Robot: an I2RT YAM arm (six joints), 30 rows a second.
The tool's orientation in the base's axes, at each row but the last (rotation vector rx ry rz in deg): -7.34 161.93 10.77; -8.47 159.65 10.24; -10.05 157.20 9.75; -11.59 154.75 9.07; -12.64 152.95 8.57; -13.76 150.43 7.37; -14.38 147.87 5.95; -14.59 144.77 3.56; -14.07 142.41 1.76; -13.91 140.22 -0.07; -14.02 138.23 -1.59
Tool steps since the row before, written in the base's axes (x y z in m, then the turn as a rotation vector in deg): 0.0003 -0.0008 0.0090 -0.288 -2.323 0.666; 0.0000 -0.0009 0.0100 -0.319 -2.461 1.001; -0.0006 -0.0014 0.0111 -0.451 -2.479 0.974; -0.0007 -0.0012 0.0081 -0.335 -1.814 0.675; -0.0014 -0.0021 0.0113 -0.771 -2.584 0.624; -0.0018 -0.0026 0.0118 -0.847 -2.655 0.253; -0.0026 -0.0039 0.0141 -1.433 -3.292 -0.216; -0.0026 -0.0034 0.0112 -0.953 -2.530 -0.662; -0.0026 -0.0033 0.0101 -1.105 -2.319 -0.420; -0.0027 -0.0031 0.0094 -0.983 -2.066 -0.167; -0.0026 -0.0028 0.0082 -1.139 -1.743 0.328
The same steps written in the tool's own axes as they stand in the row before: -0.0030 0.0002 -0.0085 0.227 -2.186 -1.046; -0.0034 0.0002 -0.0095 0.152 -2.283 -1.388; -0.0036 -0.0002 -0.0106 0.286 -2.284 -1.414; -0.0026 -0.0004 -0.0078 0.229 -1.673 -1.003; -0.0036 -0.0010 -0.0110 0.738 -2.354 -1.255; -0.0038 -0.0016 -0.0115 0.995 -2.426 -0.977; -0.0046 -0.0030 -0.0138 1.831 -2.945 -0.955; -0.0037 -0.0030 -0.0110 1.569 -2.286 -0.243; -0.0035 -0.0031 -0.0099 1.508 -2.060 -0.510; -0.0033 -0.0032 -0.0092 1.212 -1.848 -0.614; -0.0029 -0.0030 -0.0080 0.945 -1.548 -1.074
